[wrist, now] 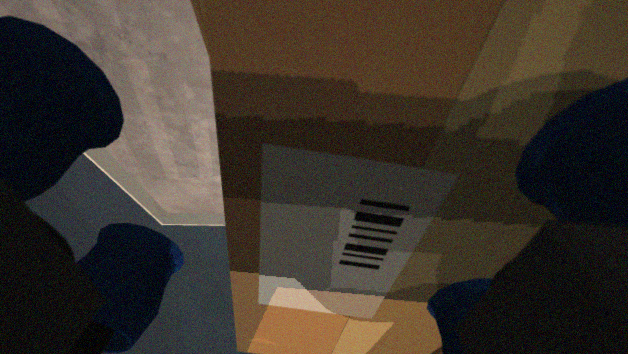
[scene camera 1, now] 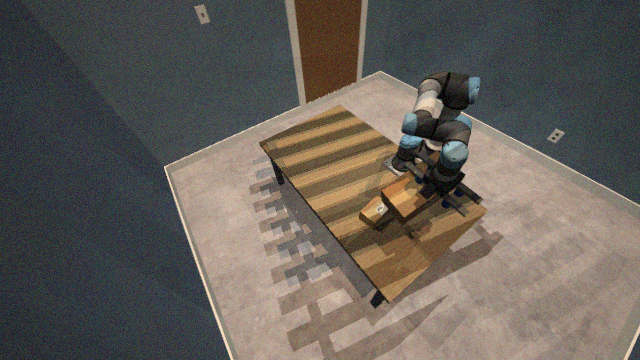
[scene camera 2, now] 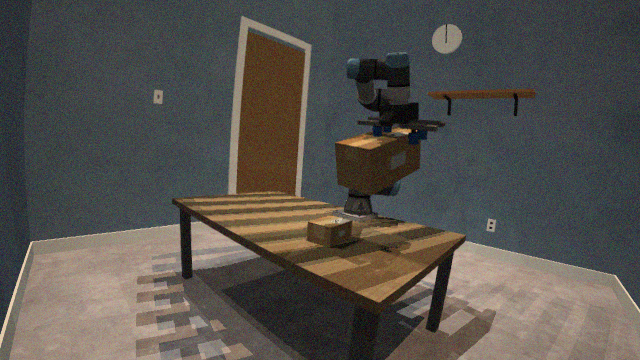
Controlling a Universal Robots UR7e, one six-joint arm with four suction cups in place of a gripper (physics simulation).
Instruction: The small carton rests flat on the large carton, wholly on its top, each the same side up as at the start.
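Seen in the pictures: end effector, tool point: (wrist: 303,205) (scene camera 2: 399,138); arm's base, origin of the base link: (scene camera 1: 402,163) (scene camera 2: 357,212).
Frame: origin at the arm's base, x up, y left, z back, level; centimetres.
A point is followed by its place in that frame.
Note:
My gripper (scene camera 1: 437,192) @[z -31.4, x 37.2, y 35.4 cm] (scene camera 2: 400,133) @[z -31.4, x 37.2, y 35.4 cm], a dark frame with blue suction cups, is shut on the large carton (scene camera 1: 406,197) @[z -44.0, x 34.7, y 30.1 cm] (scene camera 2: 367,162) @[z -49.0, x 28.3, y 33.8 cm] (wrist: 325,100) @[z -35.9, x 37.1, y 34.8 cm] from above. The brown carton hangs in the air, top up and roughly level, with a pale label on its side. In the wrist view its top carries a grey label with a black barcode, between the blue cups. The small carton (scene camera 1: 372,212) @[z -44.9, x 4.9, y 16.2 cm] (scene camera 2: 327,232) @[z -48.8, x 2.7, y 20.1 cm] stands flat on the table, with white marks on top. It is apart from and lower than the large carton, which partly overlaps it in scene camera 1.
The wooden table (scene camera 1: 320,175) @[z -48.4, x -2.4, y -28.4 cm] (scene camera 2: 240,220) @[z -55.8, x -2.4, y -24.6 cm] has dark legs and striped shadows. The arm's base (scene camera 1: 402,161) @[z -5.3, x 7.5, y 2.0 cm] (scene camera 2: 358,205) @[z -5.5, x 4.8, y 3.6 cm] stands at the table's back edge. A wall shelf (scene camera 2: 482,94), a clock (scene camera 2: 446,39) and a door (scene camera 1: 327,47) (scene camera 2: 270,115) are beyond the table.

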